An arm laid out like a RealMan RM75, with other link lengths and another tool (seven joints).
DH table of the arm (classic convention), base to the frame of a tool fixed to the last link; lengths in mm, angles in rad. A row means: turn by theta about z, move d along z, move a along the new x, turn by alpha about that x. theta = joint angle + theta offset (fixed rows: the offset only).
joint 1: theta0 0; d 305.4; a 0; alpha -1.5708
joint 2: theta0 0; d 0; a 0; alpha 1.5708
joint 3: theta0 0; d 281.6; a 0; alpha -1.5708
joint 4: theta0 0; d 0; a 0; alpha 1.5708
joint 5: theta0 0; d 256.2; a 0; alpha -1.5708
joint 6: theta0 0; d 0; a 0; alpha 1.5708
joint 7: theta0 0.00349; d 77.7; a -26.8; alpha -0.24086
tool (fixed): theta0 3.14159; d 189; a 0; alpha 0
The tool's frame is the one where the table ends.
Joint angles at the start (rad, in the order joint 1, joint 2, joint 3, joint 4, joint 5, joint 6, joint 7):
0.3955, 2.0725, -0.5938, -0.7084, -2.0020, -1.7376, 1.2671
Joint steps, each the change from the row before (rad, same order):
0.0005, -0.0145, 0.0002, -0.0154, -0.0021, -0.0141, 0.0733
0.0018, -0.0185, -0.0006, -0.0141, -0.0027, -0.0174, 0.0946
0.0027, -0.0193, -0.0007, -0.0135, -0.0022, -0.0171, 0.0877
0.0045, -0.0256, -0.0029, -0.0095, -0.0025, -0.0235, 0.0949
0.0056, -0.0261, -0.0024, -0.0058, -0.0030, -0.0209, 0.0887
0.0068, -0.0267, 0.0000, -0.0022, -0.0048, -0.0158, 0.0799
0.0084, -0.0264, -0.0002, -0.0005, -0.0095, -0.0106, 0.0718
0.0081, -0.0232, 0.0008, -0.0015, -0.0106, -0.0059, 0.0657
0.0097, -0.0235, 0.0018, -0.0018, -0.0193, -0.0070, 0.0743
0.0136, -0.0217, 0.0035, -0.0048, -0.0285, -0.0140, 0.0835
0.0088, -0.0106, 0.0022, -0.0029, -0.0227, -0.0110, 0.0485
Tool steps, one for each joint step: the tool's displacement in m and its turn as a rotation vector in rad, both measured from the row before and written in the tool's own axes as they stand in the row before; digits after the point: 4 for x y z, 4 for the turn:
0.0061, 0.0024, -0.0082, 0.0002, 0.0014, 0.0534
0.0075, 0.0025, -0.0093, 0.0020, 0.0033, 0.0731
0.0076, 0.0020, -0.0091, 0.0006, 0.0012, 0.0661
0.0083, 0.0007, -0.0104, 0.0052, -0.0020, 0.0734
0.0078, 0.0006, -0.0099, 0.0022, -0.0031, 0.0701
0.0075, 0.0014, -0.0099, -0.0044, -0.0033, 0.0642
0.0067, 0.0023, -0.0092, -0.0103, -0.0074, 0.0587
0.0065, 0.0029, -0.0082, -0.0150, -0.0055, 0.0534
0.0059, 0.0034, -0.0082, -0.0187, -0.0090, 0.0643
0.0057, 0.0024, -0.0069, -0.0175, -0.0147, 0.0733
0.0019, 0.0013, -0.0030, -0.0101, -0.0131, 0.0459

